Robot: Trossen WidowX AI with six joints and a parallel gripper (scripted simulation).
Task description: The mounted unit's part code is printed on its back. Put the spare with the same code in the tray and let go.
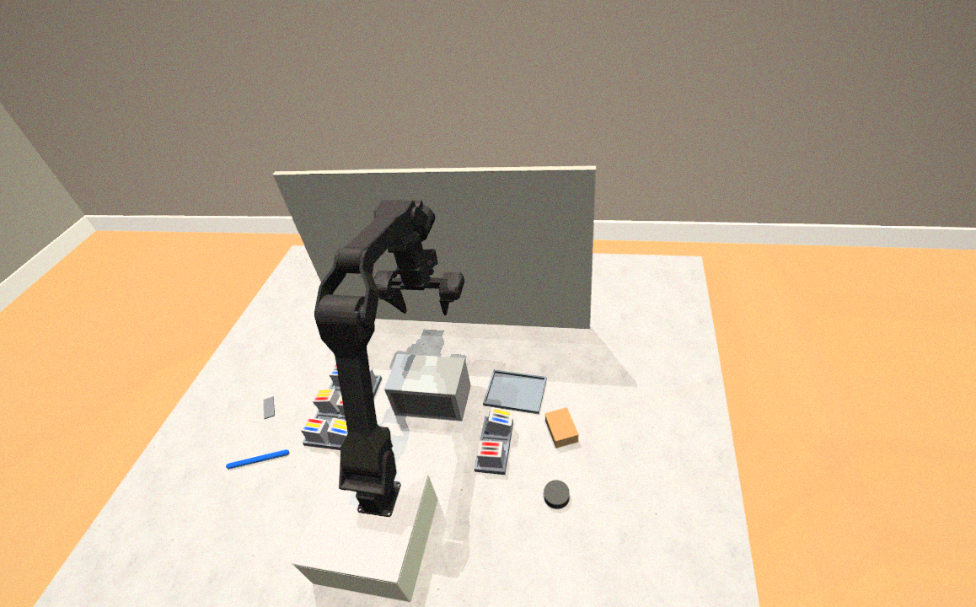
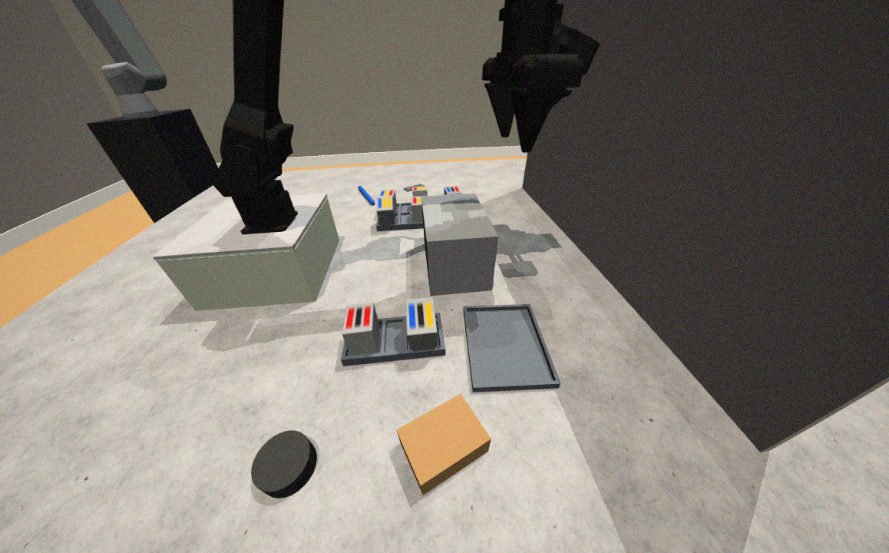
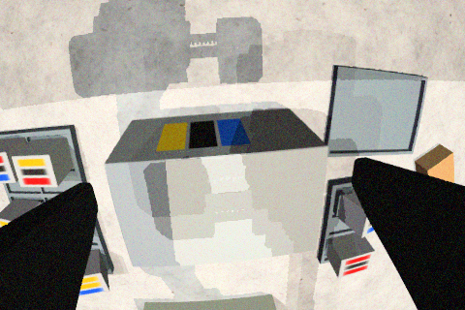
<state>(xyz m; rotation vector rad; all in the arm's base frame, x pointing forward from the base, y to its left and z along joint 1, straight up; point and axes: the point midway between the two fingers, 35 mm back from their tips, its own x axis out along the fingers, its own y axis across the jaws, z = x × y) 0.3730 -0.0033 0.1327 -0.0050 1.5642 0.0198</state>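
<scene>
My gripper tip is now 150 mm past the spare, 180 mm to the left of it and 150 mm above it. The rest, counted from my gripper tip: tall panel: 170 mm ahead, 20 mm above; then mounted grey unit: 90 mm behind, 10 mm to the left, 150 mm below; then grey tray: 40 mm behind, 190 mm to the right, 200 mm below.
</scene>
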